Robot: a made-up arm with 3 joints. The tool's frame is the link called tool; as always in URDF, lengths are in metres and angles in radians. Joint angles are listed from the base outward. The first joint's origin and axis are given. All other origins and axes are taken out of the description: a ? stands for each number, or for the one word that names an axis. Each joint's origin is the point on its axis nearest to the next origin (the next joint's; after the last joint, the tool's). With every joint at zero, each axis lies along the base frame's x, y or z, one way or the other. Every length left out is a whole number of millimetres.
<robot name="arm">
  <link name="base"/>
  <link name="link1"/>
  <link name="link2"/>
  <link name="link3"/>
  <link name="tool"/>
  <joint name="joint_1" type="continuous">
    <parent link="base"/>
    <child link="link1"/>
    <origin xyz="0 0 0.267"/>
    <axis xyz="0 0 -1"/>
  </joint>
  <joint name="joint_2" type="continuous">
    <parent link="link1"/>
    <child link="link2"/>
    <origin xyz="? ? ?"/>
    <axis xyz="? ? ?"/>
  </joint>
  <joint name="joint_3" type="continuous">
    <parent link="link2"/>
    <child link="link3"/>
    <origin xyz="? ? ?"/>
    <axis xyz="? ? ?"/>
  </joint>
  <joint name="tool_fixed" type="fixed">
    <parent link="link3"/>
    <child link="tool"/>
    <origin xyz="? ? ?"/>
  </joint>
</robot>
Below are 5 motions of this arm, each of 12 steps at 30 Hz.
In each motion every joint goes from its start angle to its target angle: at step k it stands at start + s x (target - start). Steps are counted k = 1, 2, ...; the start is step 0. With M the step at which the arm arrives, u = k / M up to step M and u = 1 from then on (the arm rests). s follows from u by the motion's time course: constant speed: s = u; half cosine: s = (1 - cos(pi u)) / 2; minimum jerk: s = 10 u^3 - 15 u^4 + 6 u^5.
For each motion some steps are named. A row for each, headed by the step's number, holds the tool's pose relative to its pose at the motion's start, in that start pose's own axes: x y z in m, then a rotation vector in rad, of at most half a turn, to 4 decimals.
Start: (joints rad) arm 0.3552 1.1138 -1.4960
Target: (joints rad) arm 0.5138 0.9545 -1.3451
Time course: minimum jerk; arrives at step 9
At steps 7, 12:
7: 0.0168 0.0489 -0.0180 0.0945 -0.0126 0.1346
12: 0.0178 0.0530 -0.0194 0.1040 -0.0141 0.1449

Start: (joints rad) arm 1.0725 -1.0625 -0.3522
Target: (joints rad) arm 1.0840 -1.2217 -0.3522
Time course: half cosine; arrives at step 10
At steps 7, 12:
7: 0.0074 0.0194 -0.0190 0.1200 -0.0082 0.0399
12: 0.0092 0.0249 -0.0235 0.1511 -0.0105 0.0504

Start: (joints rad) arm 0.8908 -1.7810 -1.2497
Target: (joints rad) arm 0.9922 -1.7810 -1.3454
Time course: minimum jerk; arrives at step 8
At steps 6, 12:
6: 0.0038 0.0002 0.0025 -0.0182 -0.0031 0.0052
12: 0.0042 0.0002 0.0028 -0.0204 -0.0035 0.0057

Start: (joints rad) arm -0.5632 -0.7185 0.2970
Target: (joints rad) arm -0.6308 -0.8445 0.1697
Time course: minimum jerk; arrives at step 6
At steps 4, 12:
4: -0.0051 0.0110 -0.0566 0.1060 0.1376 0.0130
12: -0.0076 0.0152 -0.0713 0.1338 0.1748 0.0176

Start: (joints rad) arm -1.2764 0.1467 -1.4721
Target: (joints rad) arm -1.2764 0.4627 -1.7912
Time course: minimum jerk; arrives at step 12
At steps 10, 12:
10: -0.0921 -0.0784 -0.0770 0.0169 0.3054 -0.3055
12: -0.0963 -0.0806 -0.0797 0.0193 0.3164 -0.3167

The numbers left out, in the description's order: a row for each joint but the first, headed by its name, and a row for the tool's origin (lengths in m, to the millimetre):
joint_2: xyz -0.035 -0.031 0, axis -1 0 0
joint_3: xyz 0 -0.185 -0.021, axis 0 -1 0
tool: xyz 0.282 0 -0.034

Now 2 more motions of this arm.
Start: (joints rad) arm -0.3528 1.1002 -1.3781
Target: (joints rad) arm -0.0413 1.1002 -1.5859
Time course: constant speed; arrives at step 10
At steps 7, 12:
7: -0.0422 0.0096 -0.1176 0.0985 0.3397 -0.0119
12: -0.0708 0.0186 -0.1626 0.1416 0.4851 -0.0126

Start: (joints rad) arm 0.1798 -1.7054 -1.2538
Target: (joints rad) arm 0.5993 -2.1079 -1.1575
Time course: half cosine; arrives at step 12
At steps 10, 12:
10: 0.0446 0.1260 0.1344 0.0147 -0.4621 0.3921
12: 0.0435 0.1358 0.1445 0.0116 -0.4936 0.4216

